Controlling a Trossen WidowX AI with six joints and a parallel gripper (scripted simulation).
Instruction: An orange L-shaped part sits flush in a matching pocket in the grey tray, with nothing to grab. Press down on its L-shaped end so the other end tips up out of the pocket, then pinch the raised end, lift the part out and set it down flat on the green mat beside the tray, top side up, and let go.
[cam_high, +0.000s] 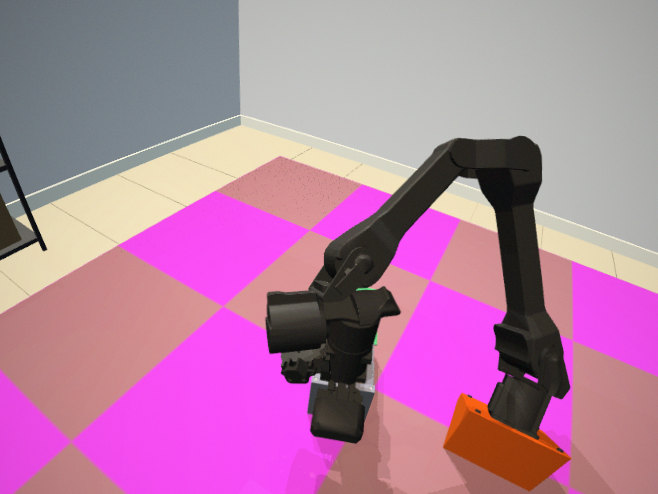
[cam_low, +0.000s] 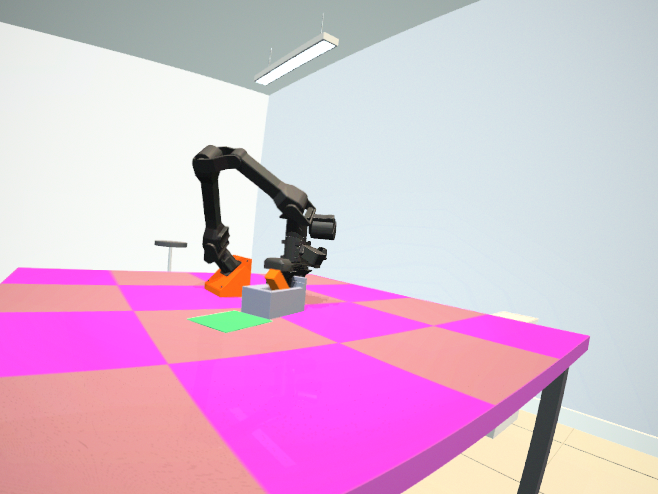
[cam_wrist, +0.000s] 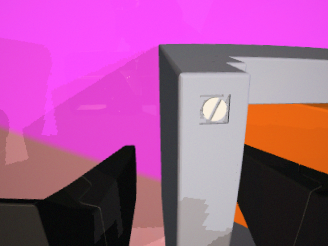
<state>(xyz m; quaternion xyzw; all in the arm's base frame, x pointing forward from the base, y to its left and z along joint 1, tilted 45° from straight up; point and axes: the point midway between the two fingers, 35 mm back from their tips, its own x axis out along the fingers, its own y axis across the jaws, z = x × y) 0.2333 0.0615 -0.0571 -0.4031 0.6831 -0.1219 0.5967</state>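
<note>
The orange L-shaped part lies 2 cm ahead of my gripper tip, 5 cm to the right of it and 1 cm above it. From my gripper tip the other things lie so: green mat (9 cm ahead, 21 cm to the right, 5 cm below).
</note>
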